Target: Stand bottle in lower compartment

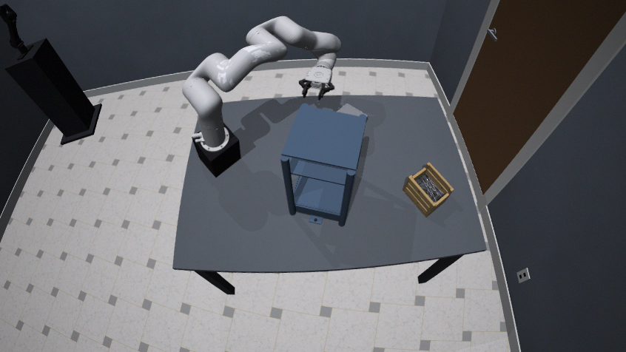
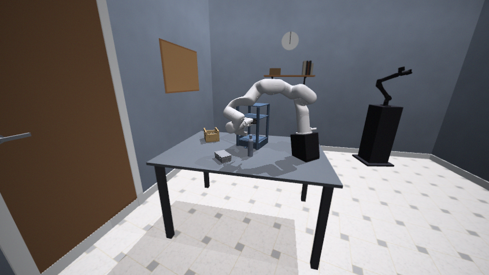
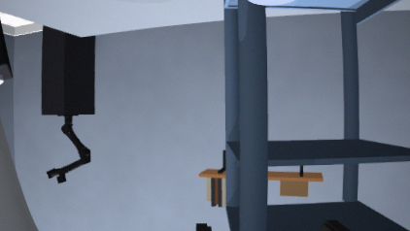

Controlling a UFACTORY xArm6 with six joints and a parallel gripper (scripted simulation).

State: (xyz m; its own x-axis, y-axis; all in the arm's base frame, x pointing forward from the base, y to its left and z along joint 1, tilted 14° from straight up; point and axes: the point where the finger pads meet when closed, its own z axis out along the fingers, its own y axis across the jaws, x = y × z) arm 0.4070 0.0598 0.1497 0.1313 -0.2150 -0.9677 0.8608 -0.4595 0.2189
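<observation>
My hand is 18 cm above the bottle. Round my hand: grey box (27 cm below, 21 cm ahead, 7 cm to the left); then wooden crate (41 cm to the right, 40 cm ahead, 25 cm below); then blue shelving unit (29 cm to the right, 10 cm below, 3 cm behind).
</observation>
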